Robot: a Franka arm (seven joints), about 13 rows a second.
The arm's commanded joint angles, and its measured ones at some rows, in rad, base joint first. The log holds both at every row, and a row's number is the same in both.
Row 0, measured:
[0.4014, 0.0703, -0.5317, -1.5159, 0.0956, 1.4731, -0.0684]
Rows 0 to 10, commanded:
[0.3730, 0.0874, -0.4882, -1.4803, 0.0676, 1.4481, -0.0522]
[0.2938, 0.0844, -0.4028, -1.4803, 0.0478, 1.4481, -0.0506]
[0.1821, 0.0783, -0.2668, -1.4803, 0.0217, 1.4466, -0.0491]
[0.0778, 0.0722, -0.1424, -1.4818, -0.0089, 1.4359, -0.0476]
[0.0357, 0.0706, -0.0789, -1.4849, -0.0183, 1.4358, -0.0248]
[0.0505, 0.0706, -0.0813, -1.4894, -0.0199, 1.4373, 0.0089]
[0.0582, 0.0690, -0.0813, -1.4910, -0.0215, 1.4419, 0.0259]
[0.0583, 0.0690, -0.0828, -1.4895, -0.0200, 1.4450, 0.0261]
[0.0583, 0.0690, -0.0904, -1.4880, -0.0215, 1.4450, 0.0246]
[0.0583, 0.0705, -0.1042, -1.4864, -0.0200, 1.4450, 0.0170]
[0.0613, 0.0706, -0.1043, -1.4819, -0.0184, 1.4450, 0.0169]
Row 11, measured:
[0.0613, 0.0711, -0.0983, -1.5028, -0.0013, 1.4550, 0.0044]
